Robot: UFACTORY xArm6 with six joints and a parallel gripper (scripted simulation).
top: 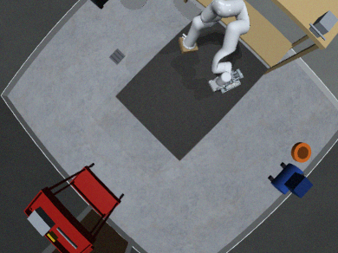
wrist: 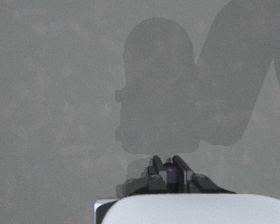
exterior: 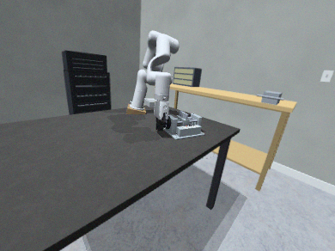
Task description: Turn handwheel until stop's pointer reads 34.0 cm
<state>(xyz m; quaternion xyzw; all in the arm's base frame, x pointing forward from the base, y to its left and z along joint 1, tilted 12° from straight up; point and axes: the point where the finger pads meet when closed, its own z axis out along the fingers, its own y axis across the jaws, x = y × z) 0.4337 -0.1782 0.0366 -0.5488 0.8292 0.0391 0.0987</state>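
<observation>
Right now the sliding stop is 70 mm ahead of my hand, 130 mm to the left of it and 40 mm above it. Also, from my hand: upright knob (10 mm to the left); handwheel (10 mm ahead, 20 mm to the left, 10 mm above).
</observation>
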